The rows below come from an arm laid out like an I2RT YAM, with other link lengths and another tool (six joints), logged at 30 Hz.
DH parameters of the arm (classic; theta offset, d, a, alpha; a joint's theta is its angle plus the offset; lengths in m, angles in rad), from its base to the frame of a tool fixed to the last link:
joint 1: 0 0.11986 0.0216 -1.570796
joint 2: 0 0 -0.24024 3.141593
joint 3: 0.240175 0 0.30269 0
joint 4: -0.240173 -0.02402 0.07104 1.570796
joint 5: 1.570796 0.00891 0 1.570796
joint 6: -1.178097 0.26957 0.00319 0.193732
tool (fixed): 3.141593 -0.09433 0 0
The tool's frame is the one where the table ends.
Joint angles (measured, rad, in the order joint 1, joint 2, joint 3, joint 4, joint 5, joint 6), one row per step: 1.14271, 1.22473, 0.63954, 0.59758, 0.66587, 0.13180; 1.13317, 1.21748, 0.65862, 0.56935, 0.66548, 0.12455; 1.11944, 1.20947, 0.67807, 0.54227, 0.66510, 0.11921; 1.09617, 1.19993, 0.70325, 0.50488, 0.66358, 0.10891; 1.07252, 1.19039, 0.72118, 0.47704, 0.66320, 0.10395; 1.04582, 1.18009, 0.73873, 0.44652, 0.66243, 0.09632; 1.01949, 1.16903, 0.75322, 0.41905, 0.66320, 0.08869; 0.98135, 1.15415, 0.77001, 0.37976, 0.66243, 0.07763
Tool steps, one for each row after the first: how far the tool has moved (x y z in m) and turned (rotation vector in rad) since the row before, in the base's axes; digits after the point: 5 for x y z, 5 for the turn. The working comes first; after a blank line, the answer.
Tool pose at each row, in the base's axes (x y z in m, rotation vector in rad; the steps are taken from these numbers as rounded here): 0.26631, 0.34528, 0.23071, -0.09373, 1.53278, 0.94205; 0.26998, 0.34359, 0.23740, -0.09359, 1.53366, 0.92811; 0.27497, 0.34051, 0.24482, -0.08755, 1.53235, 0.91369; 0.28306, 0.33481, 0.25377, -0.08054, 1.53301, 0.88698; 0.29082, 0.32794, 0.26101, -0.06688, 1.53156, 0.86452; 0.29918, 0.31969, 0.26792, -0.05439, 1.53189, 0.83655; 0.30701, 0.31066, 0.27424, -0.04068, 1.53153, 0.80810; 0.31758, 0.29725, 0.28095, -0.02423, 1.53531, 0.76563

0.00367, -0.00169, 0.00669, -0.00818, -0.00251, -0.00921; 0.00499, -0.00308, 0.00742, -0.00444, -0.00254, -0.01340; 0.00809, -0.00570, 0.00895, -0.01170, -0.00324, -0.02182; 0.00776, -0.00687, 0.00724, -0.00486, -0.00186, -0.02330; 0.00836, -0.00825, 0.00691, -0.00936, -0.00164, -0.02597; 0.00783, -0.00903, 0.00632, -0.00877, -0.00177, -0.02712; 0.01057, -0.01341, 0.00671, -0.01685, 0.00045, -0.03736
